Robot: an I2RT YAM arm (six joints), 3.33 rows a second.
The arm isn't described. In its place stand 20 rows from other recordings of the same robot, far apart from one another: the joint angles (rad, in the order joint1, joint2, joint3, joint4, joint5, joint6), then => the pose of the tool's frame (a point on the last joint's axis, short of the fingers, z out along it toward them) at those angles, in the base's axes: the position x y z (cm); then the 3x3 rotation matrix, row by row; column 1 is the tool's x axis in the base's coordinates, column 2 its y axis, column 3 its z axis.
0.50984, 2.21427, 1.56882, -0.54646, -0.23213, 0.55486 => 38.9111 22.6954 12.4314; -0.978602 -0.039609 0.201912; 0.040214 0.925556 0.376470; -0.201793 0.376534 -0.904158
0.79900, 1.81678, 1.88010, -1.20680, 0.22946, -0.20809 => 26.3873 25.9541 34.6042; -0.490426 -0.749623 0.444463; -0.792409 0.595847 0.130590; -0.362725 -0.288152 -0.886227
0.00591, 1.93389, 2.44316, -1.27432, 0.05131, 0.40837 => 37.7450 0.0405 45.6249; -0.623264 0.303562 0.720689; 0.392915 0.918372 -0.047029; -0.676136 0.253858 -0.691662
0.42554, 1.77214, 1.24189, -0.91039, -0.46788, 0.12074 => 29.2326 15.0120 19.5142; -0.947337 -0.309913 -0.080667; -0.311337 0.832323 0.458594; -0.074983 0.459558 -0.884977
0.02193, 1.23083, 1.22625, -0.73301, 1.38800, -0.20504 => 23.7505 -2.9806 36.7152; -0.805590 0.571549 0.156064; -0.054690 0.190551 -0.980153; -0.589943 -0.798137 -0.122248
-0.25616, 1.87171, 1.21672, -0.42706, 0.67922, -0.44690 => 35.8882 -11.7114 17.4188; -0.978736 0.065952 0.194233; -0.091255 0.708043 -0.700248; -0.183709 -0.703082 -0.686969
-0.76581, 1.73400, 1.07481, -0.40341, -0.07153, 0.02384 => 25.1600 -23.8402 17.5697; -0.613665 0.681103 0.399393; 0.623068 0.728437 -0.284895; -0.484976 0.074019 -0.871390
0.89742, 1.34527, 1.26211, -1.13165, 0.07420, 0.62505 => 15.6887 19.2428 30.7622; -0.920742 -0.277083 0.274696; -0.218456 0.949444 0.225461; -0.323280 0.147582 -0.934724
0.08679, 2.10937, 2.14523, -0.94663, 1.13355, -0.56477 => 45.3806 0.7113 33.8508; -0.941317 0.015207 0.337180; -0.309397 0.360365 -0.880006; -0.134890 -0.932688 -0.334513
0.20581, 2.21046, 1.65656, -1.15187, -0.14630, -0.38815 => 39.3258 8.7401 13.9238; -0.828584 -0.536483 -0.160109; -0.555486 0.823466 0.115496; 0.069882 0.184636 -0.980319
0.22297, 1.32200, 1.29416, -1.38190, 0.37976, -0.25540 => 21.6240 3.5499 31.6852; -0.894161 -0.385807 0.227220; -0.443331 0.833959 -0.328587; -0.062721 -0.394544 -0.916734
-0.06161, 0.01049, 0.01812, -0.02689, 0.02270, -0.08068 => 10.9859 -0.7586 17.6028; -0.025946 0.082383 0.996263; -0.079124 0.993303 -0.084199; -0.996527 -0.081013 -0.019254
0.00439, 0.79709, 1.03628, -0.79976, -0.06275, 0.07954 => 15.2083 0.2900 36.0450; -0.534551 -0.015066 0.845002; 0.076954 0.994820 0.066419; -0.841625 0.100530 -0.530623
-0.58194, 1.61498, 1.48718, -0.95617, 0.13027, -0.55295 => 27.6015 -18.7138 30.8929; -0.941206 0.119198 0.316107; -0.004094 0.931594 -0.363478; -0.337809 -0.343402 -0.876333
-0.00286, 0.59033, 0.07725, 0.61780, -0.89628, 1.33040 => 13.9368 2.7406 20.2525; -0.727770 -0.286026 0.623330; 0.608645 0.149509 0.779230; -0.316074 0.946486 0.065280
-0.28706, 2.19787, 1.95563, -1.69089, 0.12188, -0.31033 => 37.1276 -11.4118 22.4516; -0.927170 -0.045609 -0.371854; -0.042326 0.998959 -0.016989; 0.372242 -0.000013 -0.928136
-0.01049, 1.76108, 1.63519, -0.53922, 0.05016, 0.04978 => 40.6688 -0.6051 33.3889; -0.613863 0.080572 0.785290; 0.056139 0.996715 -0.058380; -0.787414 0.008248 -0.616369
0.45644, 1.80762, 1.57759, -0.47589, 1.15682, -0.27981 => 37.4653 14.7653 31.5395; -0.683430 0.269860 0.678306; -0.459341 0.563208 -0.686879; -0.567389 -0.781007 -0.260955
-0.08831, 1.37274, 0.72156, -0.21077, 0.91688, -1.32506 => 25.8043 -5.1213 19.8949; -0.735184 -0.595187 0.324433; -0.527240 0.201258 -0.825538; 0.426055 -0.777977 -0.461768
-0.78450, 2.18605, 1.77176, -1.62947, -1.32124, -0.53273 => 29.5496 -24.6223 21.1689; -0.790022 0.099424 0.604963; 0.611371 0.201357 0.765298; -0.045725 0.974459 -0.219862
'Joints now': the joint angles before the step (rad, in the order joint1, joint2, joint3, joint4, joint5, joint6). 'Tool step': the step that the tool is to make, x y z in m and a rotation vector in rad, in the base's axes. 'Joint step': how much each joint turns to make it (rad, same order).
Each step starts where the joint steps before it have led.
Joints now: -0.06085 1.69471 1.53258 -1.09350 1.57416 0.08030
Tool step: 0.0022 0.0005 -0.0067 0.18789 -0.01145 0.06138
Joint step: -0.00012 -0.00021 -0.00045 0.00086 -0.19803 -0.00062
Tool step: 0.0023 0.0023 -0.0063 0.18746 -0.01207 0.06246
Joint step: 0.00122 0.00005 0.00039 -0.00009 -0.19758 0.00051
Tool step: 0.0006 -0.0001 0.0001 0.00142 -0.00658 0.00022
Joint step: -0.00027 0.00029 0.00027 0.00625 -0.00187 0.00027
